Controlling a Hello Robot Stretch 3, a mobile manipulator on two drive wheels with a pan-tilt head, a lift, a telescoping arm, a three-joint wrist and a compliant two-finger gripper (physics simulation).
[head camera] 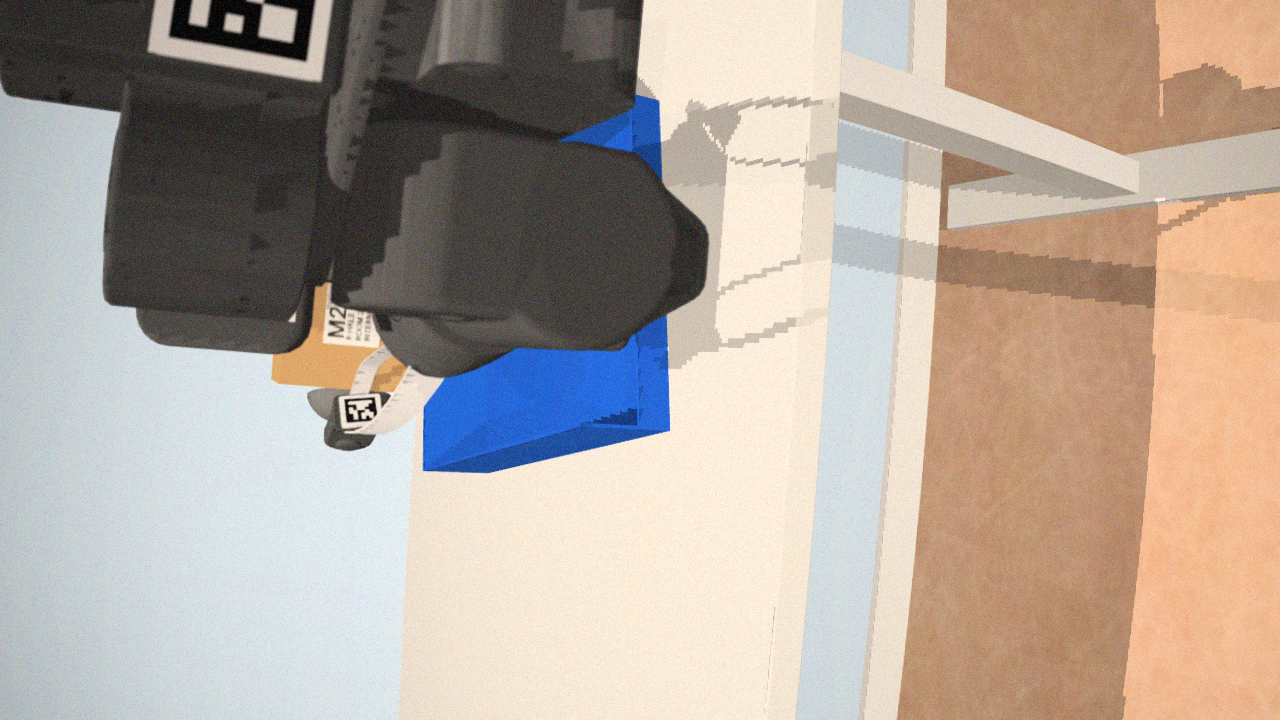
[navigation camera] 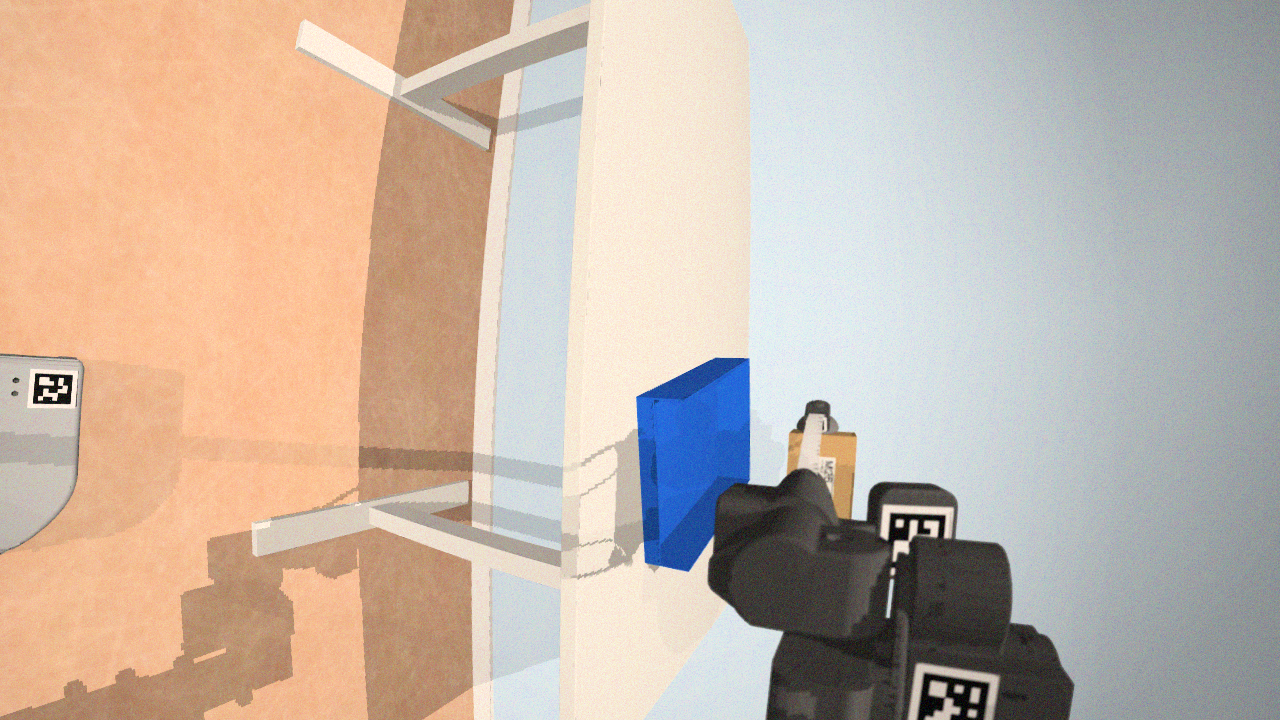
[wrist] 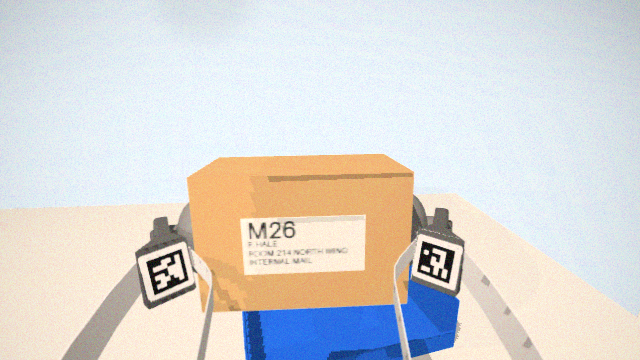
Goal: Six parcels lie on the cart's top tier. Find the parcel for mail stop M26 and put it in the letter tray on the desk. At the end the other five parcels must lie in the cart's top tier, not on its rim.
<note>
In view: my gripper (head camera: 351, 294), a blue letter tray (head camera: 531, 405) and a cream desk (head camera: 673, 569).
The blue letter tray shows as well in the navigation camera view (navigation camera: 694, 430) and in the wrist view (wrist: 376, 324). My gripper is seen too in the navigation camera view (navigation camera: 815, 475) and in the wrist view (wrist: 303, 218). The cream desk shows as well in the navigation camera view (navigation camera: 660, 280) and in the wrist view (wrist: 67, 259).
</note>
